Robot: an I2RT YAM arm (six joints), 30 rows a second.
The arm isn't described. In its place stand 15 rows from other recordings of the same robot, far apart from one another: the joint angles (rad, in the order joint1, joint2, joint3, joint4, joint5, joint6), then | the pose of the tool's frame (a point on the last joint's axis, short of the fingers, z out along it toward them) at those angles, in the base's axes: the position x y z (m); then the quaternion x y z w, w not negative.
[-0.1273, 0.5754, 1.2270, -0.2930, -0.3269, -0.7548] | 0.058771, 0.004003, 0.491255, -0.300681, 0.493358, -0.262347, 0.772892
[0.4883, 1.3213, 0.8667, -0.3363, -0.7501, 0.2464] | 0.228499, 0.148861, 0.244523, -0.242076, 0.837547, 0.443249, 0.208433
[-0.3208, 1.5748, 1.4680, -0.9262, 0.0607, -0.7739] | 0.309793, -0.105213, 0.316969, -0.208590, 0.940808, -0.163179, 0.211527
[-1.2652, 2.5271, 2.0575, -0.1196, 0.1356, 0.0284] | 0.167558, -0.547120, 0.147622, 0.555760, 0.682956, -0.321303, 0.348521
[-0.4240, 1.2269, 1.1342, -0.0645, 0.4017, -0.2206] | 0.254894, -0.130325, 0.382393, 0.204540, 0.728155, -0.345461, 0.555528
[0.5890, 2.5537, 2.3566, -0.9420, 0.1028, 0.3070] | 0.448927, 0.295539, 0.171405, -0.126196, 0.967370, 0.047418, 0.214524
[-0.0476, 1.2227, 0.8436, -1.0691, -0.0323, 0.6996] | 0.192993, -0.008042, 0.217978, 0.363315, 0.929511, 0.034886, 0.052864
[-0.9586, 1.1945, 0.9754, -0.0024, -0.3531, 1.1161] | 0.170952, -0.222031, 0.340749, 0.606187, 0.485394, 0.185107, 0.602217
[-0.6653, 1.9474, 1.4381, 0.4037, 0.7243, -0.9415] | 0.347611, -0.302730, 0.281321, 0.138987, 0.721217, -0.632992, 0.244641
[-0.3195, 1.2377, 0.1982, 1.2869, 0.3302, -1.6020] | 0.199483, -0.078154, 0.208531, -0.258662, 0.563264, -0.695703, 0.363077
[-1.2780, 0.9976, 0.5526, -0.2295, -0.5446, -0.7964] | 0.076935, -0.191307, 0.218772, 0.093839, 0.870790, -0.236029, 0.420962
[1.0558, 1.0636, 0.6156, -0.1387, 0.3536, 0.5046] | 0.123033, 0.192370, 0.232764, -0.156147, 0.857497, 0.216958, 0.439598
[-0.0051, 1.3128, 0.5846, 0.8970, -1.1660, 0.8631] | 0.262367, 0.031386, 0.265280, -0.155229, 0.665449, 0.588274, 0.432453
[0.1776, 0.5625, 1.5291, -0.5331, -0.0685, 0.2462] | -0.014341, -0.000098, 0.536005, -0.010382, 0.538851, 0.195143, 0.819421
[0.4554, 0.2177, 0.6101, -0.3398, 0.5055, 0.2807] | 0.071045, 0.015598, 0.325178, 0.122586, 0.679686, 0.092137, 0.717294
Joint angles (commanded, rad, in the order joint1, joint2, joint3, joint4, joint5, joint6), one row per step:
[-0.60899, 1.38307, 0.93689, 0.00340, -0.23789, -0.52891]
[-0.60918, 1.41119, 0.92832, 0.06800, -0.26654, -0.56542]
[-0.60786, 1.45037, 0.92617, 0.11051, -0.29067, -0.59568]
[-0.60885, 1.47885, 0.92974, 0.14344, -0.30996, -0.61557]
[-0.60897, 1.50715, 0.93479, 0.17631, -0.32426, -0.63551]
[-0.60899, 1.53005, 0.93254, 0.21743, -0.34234, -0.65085]
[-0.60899, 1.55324, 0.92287, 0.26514, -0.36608, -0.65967]
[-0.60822, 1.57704, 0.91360, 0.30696, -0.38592, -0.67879]
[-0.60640, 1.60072, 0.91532, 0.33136, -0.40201, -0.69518]
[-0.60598, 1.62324, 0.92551, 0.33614, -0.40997, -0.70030]
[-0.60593, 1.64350, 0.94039, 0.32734, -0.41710, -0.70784]
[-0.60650, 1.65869, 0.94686, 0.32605, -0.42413, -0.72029]
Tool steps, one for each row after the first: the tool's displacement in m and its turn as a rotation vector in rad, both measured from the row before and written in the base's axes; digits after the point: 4 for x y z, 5 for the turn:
[0.0057, -0.0028, -0.0049, -0.03778, -0.01878, 0.04057]
[0.0067, -0.0032, -0.0084, -0.01932, 0.00188, 0.03512]
[0.0050, -0.0031, -0.0043, -0.01594, -0.00584, 0.02427]
[0.0051, -0.0030, -0.0040, -0.01879, -0.00620, 0.02044]
[0.0039, -0.0020, -0.0040, -0.01740, -0.01345, 0.02220]
[0.0032, -0.0013, -0.0059, -0.00947, -0.01523, 0.02512]
[0.0030, -0.0010, -0.0067, -0.01692, -0.00743, 0.02561]
[0.0038, -0.0012, -0.0048, -0.01204, -0.00227, 0.02217]
[0.0037, -0.0021, -0.0038, 0.00182, 0.00546, 0.00952]
[0.0035, -0.0021, -0.0029, 0.00317, 0.01137, 0.00919]
[0.0021, -0.0014, -0.0032, -0.00372, 0.00857, 0.01018]

